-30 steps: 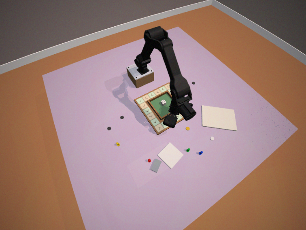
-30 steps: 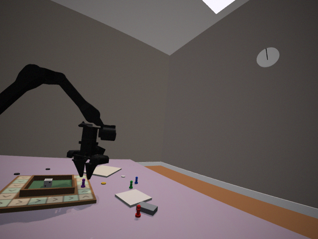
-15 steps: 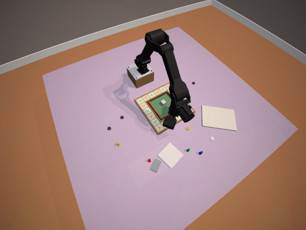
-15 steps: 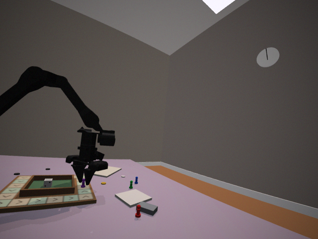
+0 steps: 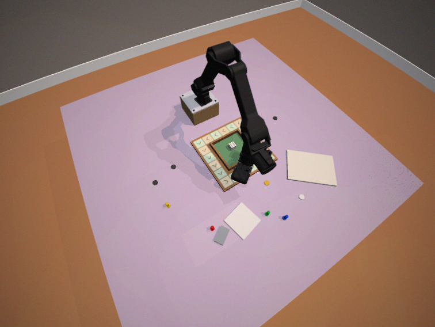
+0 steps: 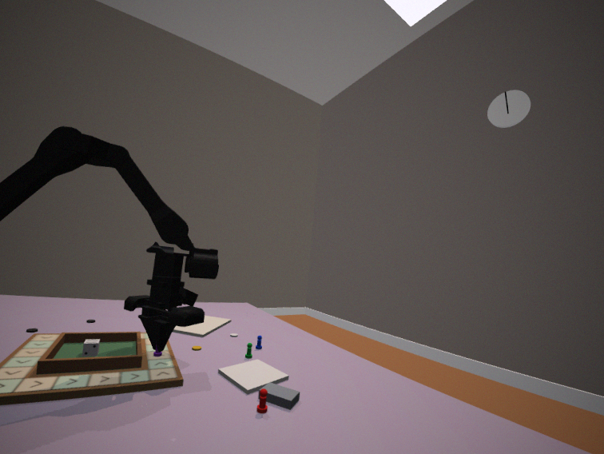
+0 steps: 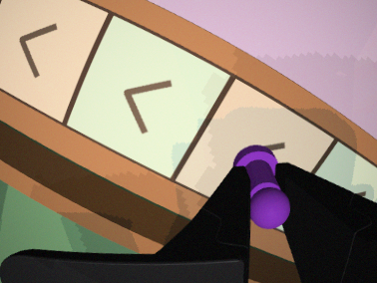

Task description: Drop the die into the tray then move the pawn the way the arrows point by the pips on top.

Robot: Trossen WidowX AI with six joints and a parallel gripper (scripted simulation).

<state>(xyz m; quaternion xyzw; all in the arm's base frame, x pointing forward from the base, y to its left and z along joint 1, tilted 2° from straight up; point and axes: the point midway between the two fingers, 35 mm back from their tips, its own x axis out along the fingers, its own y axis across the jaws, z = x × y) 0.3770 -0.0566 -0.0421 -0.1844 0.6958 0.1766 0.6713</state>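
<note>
Right now the white die is 12 cm behind my gripper tip and 3 cm to the left of it. Round my gripper tip: green dice tray 11 cm behind, 3 cm to the left, 2 cm below; then purple pawn 1 cm above; then yellow disc 10 cm ahead, 5 cm to the left, 2 cm below.
</note>
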